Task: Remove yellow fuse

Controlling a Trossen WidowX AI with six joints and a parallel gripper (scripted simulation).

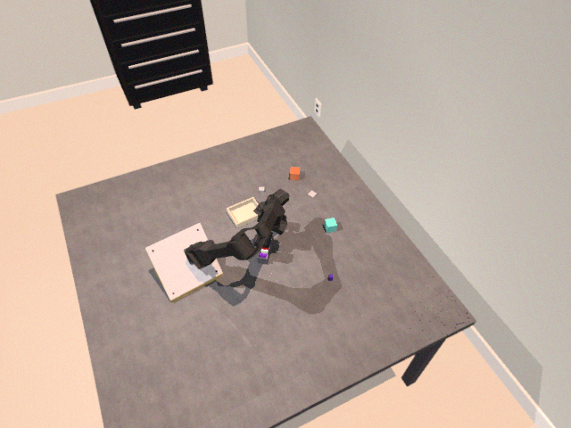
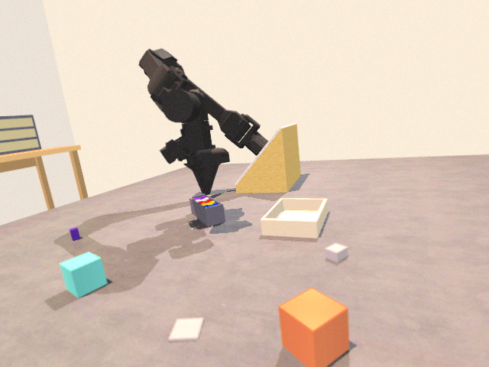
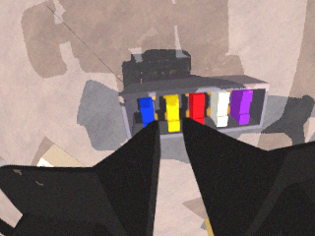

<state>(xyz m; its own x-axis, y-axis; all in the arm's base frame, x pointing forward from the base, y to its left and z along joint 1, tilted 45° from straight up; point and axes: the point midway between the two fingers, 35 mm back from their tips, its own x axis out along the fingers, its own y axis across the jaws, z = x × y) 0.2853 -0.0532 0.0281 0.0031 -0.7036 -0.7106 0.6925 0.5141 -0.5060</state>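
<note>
My gripper tip is 40 mm above the yellow fuse. Round my gripper tip: blue fuse 10 mm ahead, 10 mm to the left, 40 mm below; white fuse 30 mm behind, 30 mm to the right, 40 mm below; red fuse 20 mm behind, 20 mm to the right, 40 mm below.
</note>
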